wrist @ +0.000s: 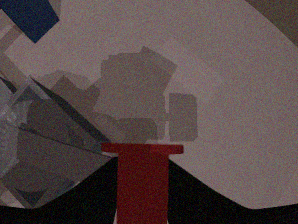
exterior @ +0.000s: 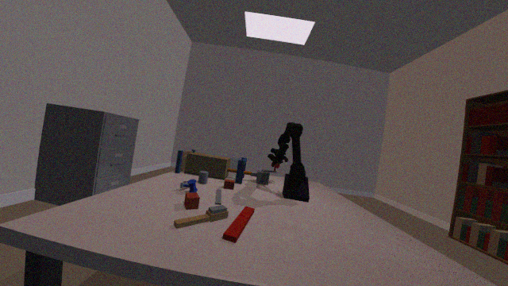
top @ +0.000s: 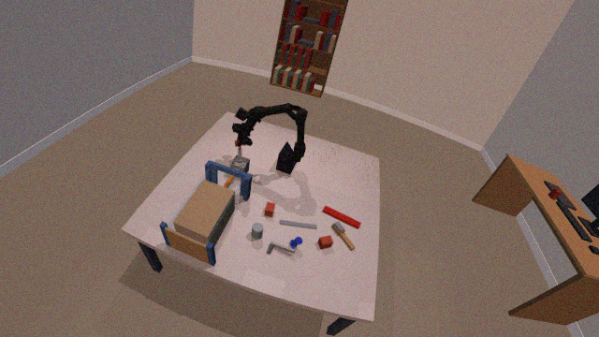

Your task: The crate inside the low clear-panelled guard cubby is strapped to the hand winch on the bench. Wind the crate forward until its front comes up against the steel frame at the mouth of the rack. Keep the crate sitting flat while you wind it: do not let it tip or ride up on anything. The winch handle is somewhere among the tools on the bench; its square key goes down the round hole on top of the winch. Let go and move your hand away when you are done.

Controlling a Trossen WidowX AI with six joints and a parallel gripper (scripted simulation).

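The winch handle lies 3 cm to the left of my gripper tip, 3 cm below it and 2 cm ahead of it. Round my gripper tip: blue frame 23 cm ahead, 8 cm to the left, 3 cm below; red knob 1 cm to the left, 1 cm behind; grey winch 10 cm below, 6 cm to the left, 6 cm ahead.
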